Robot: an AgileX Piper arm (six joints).
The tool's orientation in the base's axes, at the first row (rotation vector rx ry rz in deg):
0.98, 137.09, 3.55
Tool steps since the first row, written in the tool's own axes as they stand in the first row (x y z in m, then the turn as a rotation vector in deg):
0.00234, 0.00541, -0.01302, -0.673, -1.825, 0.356
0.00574, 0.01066, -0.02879, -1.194, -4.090, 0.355
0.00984, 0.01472, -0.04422, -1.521, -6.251, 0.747
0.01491, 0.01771, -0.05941, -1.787, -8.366, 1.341
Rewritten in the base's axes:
-0.01060, 0.00495, 0.00821, 0.745, -1.829, 0.106
-0.02385, 0.00967, 0.01770, 1.138, -4.106, 0.348
-0.03737, 0.01323, 0.02641, 1.656, -6.259, 0.176
-0.05144, 0.01576, 0.03423, 2.266, -8.356, -0.183

